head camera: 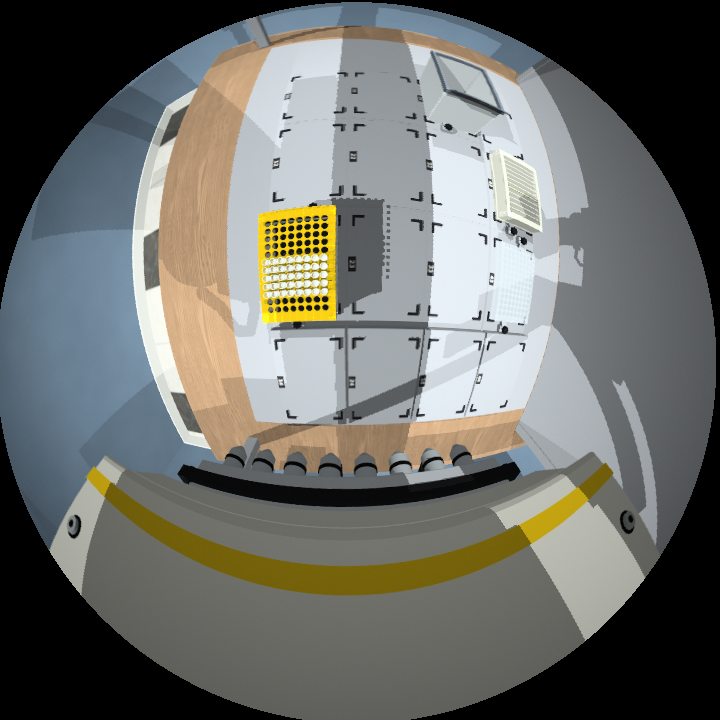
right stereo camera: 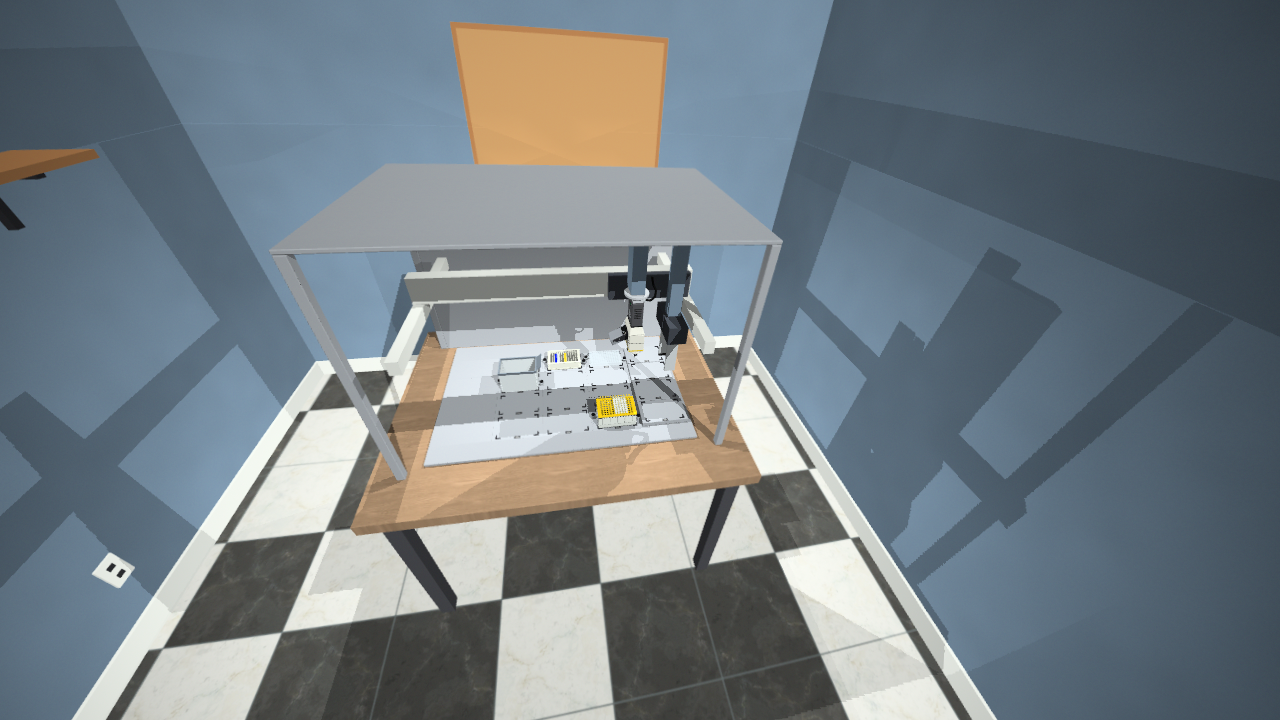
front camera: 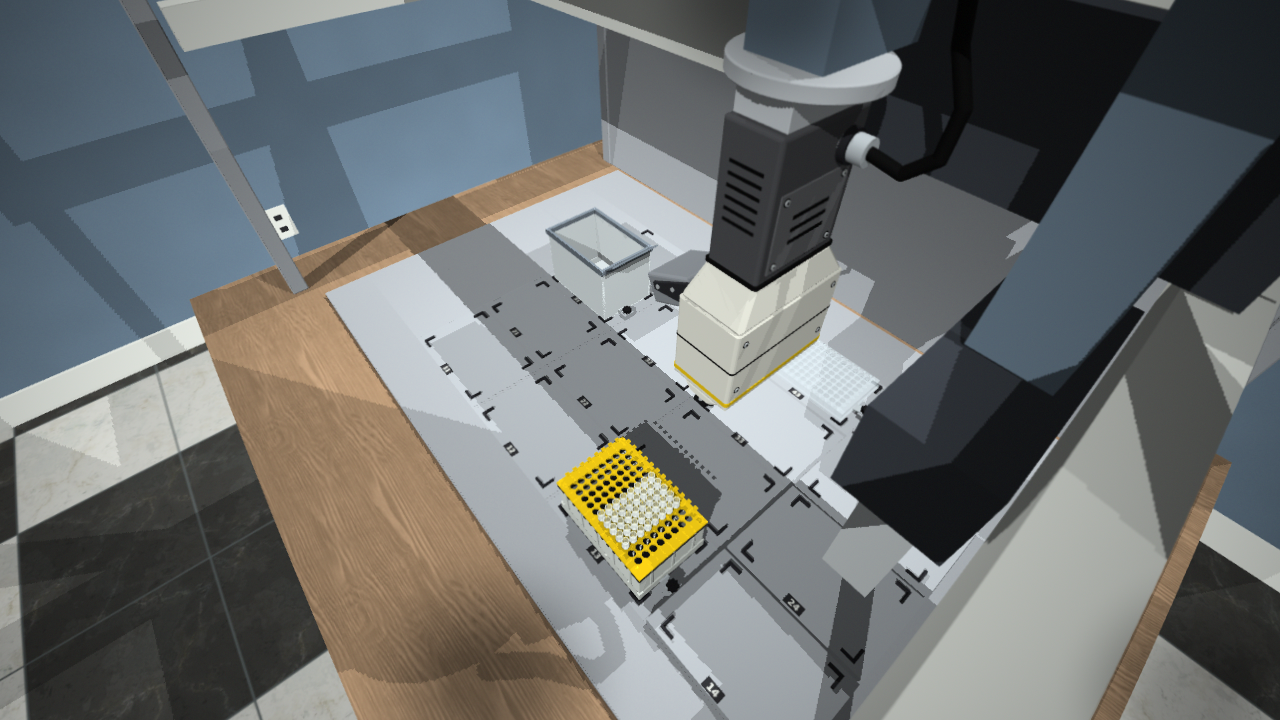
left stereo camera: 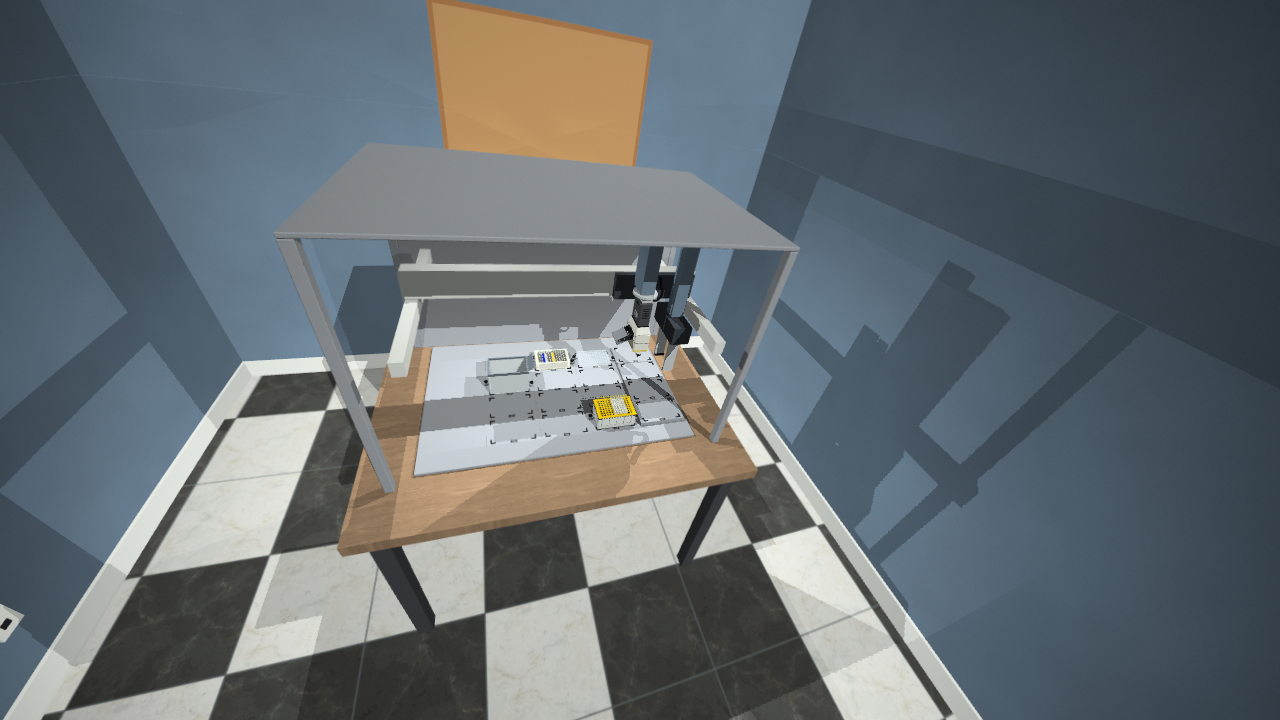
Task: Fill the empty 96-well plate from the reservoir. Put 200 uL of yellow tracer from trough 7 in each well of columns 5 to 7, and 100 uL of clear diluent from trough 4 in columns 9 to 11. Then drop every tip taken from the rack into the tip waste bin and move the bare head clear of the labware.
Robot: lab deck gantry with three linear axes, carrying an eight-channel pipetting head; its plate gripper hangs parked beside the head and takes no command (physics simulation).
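Observation:
The pipetting head (front camera: pixel 756 344) (head camera: pixel 362 463) (left stereo camera: pixel 640 338) (right stereo camera: pixel 635 338) hangs above the back right of the deck; its nozzles are bare in the head view. The parked plate gripper (front camera: pixel 856 577) (left stereo camera: pixel 666 354) (right stereo camera: pixel 668 356) hangs beside it; its finger opening is unclear. The yellow tip rack (front camera: pixel 640 571) (head camera: pixel 298 318) (left stereo camera: pixel 614 422) (right stereo camera: pixel 617 421) holds several rows of white tips (head camera: pixel 295 275) between empty rows. The clear 96-well plate (front camera: pixel 827 380) (head camera: pixel 515 285) (left stereo camera: pixel 595 360) (right stereo camera: pixel 606 360) shows no colour. The cream reservoir (head camera: pixel 497 181) (left stereo camera: pixel 552 366) (right stereo camera: pixel 563 367) is hidden in the front view.
The grey tip waste bin (front camera: pixel 572 268) (head camera: pixel 463 110) (left stereo camera: pixel 508 379) (right stereo camera: pixel 519 379) stands at the back, to the left of the reservoir in the stereo views. Enclosure posts (left stereo camera: pixel 335 367) (right stereo camera: pixel 340 367) rise at the front corners of the table.

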